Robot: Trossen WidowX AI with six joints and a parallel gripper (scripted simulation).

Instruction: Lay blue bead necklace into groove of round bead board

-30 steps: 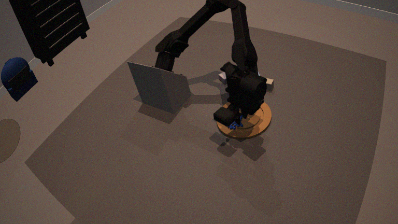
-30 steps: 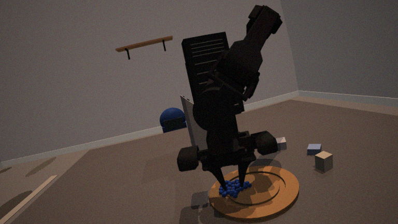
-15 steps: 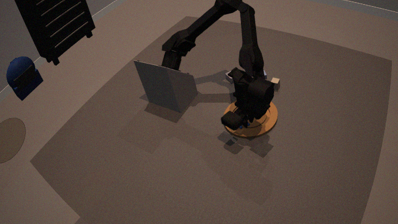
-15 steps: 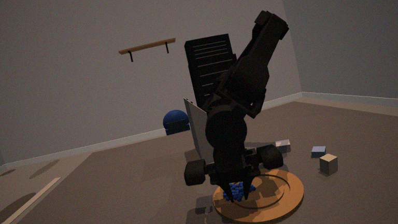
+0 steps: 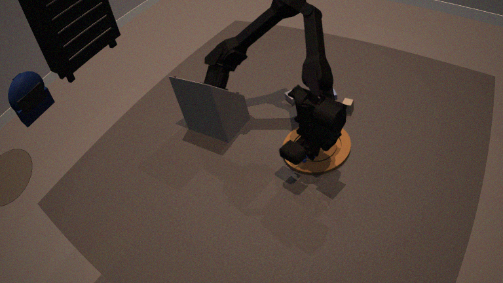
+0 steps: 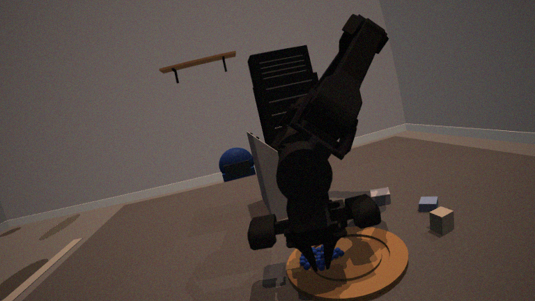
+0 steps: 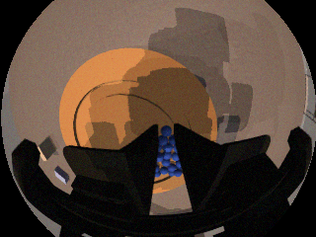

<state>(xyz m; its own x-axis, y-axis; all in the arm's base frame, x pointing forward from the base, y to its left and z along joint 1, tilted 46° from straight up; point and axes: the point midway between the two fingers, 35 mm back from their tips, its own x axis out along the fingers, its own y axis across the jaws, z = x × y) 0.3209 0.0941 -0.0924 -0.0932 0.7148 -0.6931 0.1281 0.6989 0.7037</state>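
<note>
Right now the tan cube is 230 mm to the left of my gripper tip and 10 mm behind it. From my gripper tip the other things lie so: white block: 200 mm to the left, 200 mm behind; pale blue block: 270 mm to the left, 100 mm behind, 10 mm below.
</note>
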